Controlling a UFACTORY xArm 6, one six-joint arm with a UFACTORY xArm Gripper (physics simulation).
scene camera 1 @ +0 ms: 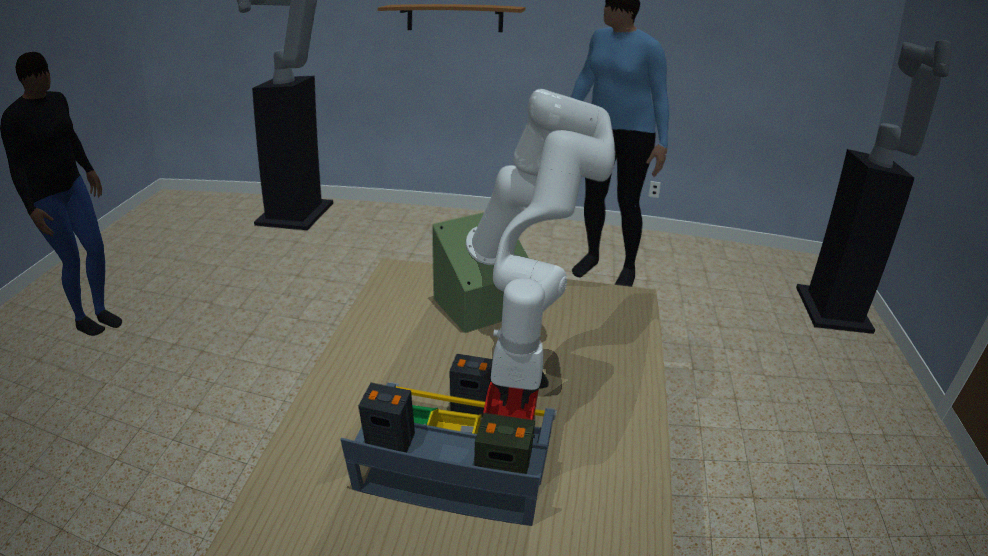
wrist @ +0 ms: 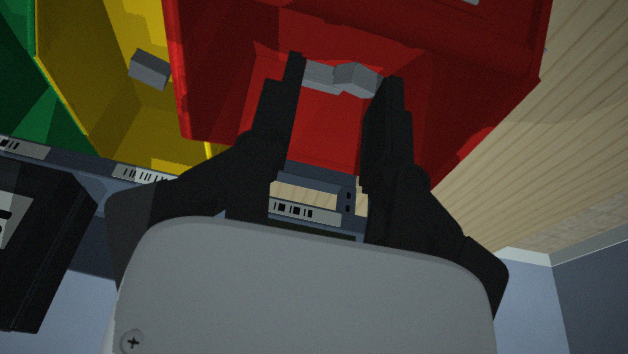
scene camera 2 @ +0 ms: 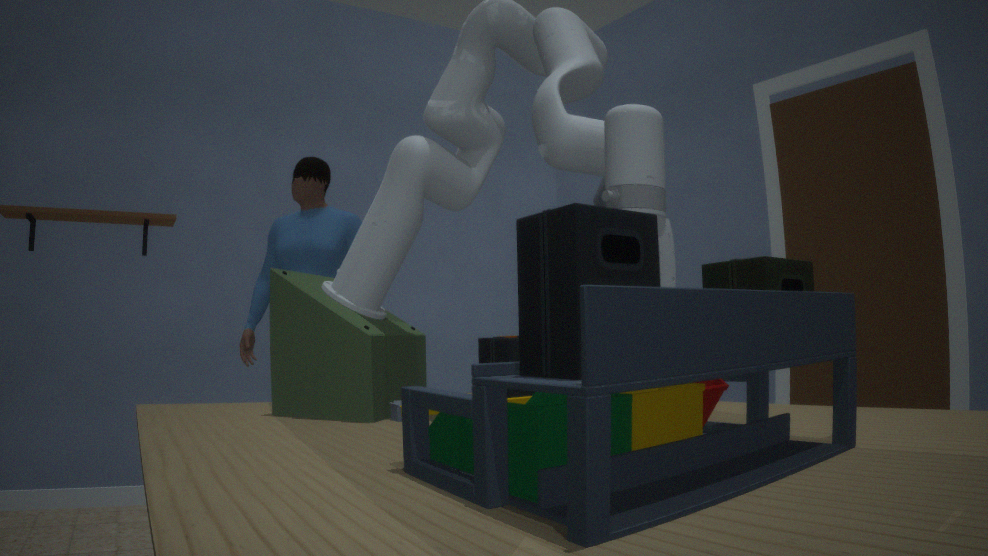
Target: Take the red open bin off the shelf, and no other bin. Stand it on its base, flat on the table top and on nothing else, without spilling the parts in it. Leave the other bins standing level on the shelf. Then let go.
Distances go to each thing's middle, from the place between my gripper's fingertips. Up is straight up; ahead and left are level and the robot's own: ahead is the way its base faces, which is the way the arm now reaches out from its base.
Labels:
Right now the red open bin (scene camera 1: 493,405) is 20 mm below my hand, 20 mm ahead of it and 10 mm to the right of it. From my hand the other things lie so: yellow bin (scene camera 2: 662,415): 120 mm to the right, 70 mm ahead, 60 mm below; then green bin (scene camera 2: 537,431): 220 mm to the right, 70 mm ahead, 60 mm below; then case (scene camera 1: 467,381): 110 mm to the right, 70 mm behind, 30 mm below.

